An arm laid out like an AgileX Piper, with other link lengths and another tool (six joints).
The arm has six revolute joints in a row. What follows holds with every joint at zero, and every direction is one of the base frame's. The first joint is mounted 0.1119 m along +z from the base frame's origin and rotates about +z. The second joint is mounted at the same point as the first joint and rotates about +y. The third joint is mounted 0.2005 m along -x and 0.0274 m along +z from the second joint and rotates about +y. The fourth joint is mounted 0.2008 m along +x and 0.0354 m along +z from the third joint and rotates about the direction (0.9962, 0, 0.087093). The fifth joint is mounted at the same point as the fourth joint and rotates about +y. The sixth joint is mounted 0.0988 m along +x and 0.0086 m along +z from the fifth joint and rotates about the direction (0.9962, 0, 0.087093). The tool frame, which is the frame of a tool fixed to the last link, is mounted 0.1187 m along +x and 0.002 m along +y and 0.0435 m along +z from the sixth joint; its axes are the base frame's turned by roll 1.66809, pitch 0.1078 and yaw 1.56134 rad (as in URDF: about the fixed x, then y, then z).
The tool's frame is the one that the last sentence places.
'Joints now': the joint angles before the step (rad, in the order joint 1, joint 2, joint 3, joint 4, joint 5, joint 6). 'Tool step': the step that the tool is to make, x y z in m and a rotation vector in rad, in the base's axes. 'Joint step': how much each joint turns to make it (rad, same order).
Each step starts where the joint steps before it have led.
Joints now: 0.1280, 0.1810, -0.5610, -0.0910, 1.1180, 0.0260
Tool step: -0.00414, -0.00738, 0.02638, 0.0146, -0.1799, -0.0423
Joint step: -0.0659, -0.1490, 0.0370, 0.0179, -0.0700, -0.0180
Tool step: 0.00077, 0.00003, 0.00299, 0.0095, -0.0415, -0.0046
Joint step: -0.0124, -0.0351, 0.0281, 0.0104, -0.0351, -0.0002
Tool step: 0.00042, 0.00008, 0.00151, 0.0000, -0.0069, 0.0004
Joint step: 0.0002, 0.0001, -0.0001, -0.0002, -0.0069, 0.0000
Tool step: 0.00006, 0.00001, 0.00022, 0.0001, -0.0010, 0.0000
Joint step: -0.0001, 0.0000, 0.0000, 0.0001, -0.0010, 0.0000
